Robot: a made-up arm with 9 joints. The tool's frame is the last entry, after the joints.
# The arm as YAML. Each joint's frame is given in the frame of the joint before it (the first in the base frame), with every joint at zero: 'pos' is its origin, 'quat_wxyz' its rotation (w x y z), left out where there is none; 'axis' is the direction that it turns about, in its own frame. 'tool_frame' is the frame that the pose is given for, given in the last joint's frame.
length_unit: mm
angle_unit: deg
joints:
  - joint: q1
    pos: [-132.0, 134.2, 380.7]
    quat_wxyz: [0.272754, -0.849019, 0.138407, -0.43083]
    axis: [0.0, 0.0, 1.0]
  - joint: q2
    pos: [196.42, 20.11, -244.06]
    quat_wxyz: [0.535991, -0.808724, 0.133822, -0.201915]
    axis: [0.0, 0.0, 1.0]
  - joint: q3
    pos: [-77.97, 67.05, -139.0]
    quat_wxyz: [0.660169, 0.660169, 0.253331, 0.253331]
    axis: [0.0, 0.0, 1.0]
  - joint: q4
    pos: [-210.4, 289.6, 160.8]
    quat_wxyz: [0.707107, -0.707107, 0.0, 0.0]
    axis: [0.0, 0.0, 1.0]
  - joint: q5
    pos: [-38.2, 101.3, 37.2]
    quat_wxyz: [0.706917, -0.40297, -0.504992, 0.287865]
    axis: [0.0, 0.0, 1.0]
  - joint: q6
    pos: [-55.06, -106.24, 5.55]
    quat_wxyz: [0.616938, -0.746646, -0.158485, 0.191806]
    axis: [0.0, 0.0, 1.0]
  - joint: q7
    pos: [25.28, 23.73, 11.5]
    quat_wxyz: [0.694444, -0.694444, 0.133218, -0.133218]
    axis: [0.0, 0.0, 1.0]
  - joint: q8
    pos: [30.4, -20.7, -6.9]
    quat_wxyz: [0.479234, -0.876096, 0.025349, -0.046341]
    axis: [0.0, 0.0, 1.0]
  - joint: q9
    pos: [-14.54, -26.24, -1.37]
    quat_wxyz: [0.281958, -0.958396, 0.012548, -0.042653]
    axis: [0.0, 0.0, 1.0]
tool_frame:
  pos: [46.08, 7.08, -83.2]
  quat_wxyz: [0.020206, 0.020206, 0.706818, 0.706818]
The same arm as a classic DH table. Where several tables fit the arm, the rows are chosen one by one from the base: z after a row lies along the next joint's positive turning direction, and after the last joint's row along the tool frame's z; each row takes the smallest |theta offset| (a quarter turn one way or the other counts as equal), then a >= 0, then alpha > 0; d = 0 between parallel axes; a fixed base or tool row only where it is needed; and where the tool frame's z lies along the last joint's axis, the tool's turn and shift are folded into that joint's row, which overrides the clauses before.
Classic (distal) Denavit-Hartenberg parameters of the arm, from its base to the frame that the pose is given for. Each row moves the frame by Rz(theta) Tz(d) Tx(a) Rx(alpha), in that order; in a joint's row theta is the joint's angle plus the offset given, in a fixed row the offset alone. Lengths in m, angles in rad.
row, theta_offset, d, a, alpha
base (fixed), -1.168, 0.343, -0.1752, -2.0714
q1, -1.3691, -0.2801, 0.16, -1.9218
q2, 0.5365, -0.0158, -0.0131, 1.5708
q3, 0, 0.0588, -0.2104, -1.5708
q4, 1.284, 0.3159, 0.0864, -1.4048
q5, 0, 0.0607, -0.1, -1.7368
q6, -0.2868, -0.0552, 0.0147, -1.5708
q7, -0.1253, 0.0139, 0.0327, -2.1369
q8, -0.2307, -0.0645, -0.0101, -2.5632
q9, -0.1942, -0.1349, 0.0456, -1.5708
tool (fixed), -3.1416, 0.0097, 0, 0

